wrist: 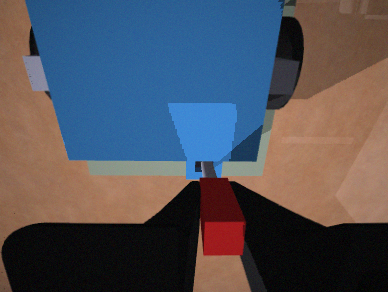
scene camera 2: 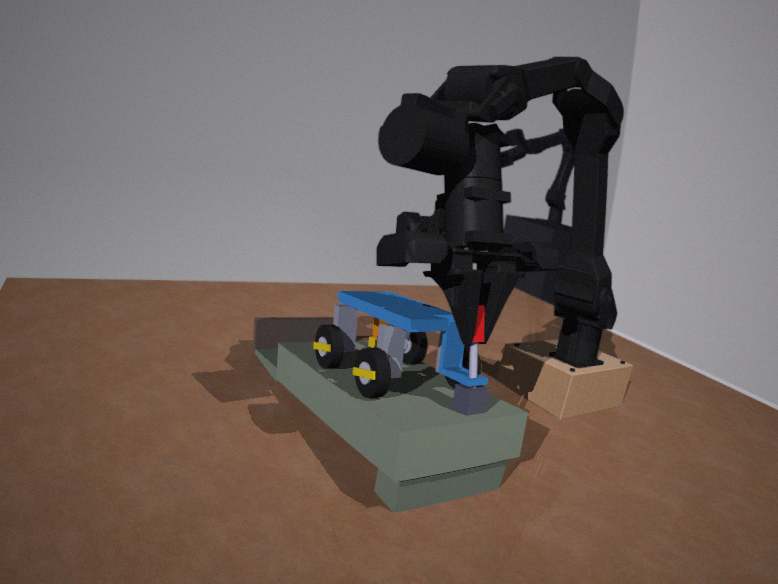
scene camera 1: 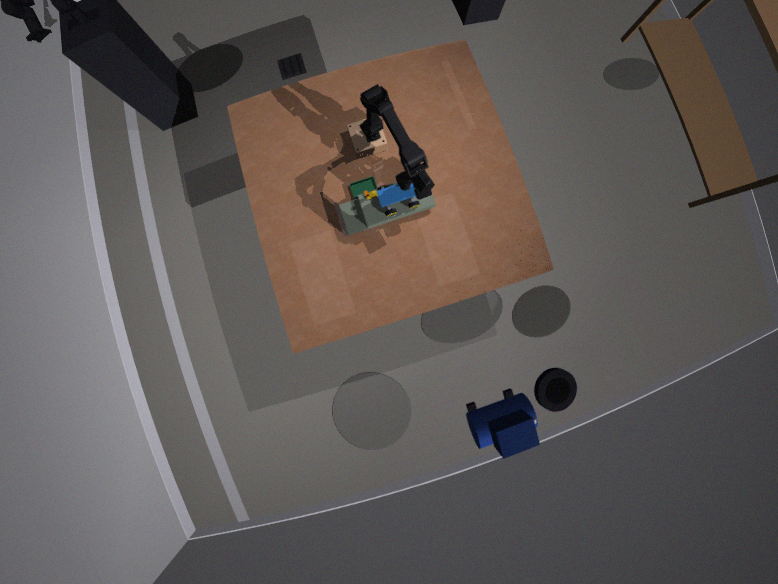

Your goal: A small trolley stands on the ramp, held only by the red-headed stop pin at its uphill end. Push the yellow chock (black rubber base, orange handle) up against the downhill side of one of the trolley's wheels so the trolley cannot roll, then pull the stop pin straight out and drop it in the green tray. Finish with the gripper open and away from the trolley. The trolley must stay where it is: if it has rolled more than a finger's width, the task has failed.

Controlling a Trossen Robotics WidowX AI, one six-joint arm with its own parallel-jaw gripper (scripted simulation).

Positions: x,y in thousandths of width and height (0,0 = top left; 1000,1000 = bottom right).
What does my gripper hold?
A stop pin.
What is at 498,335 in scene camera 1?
A blue trolley.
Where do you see a grey-green ramp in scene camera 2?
530,739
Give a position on a blue trolley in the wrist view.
491,303
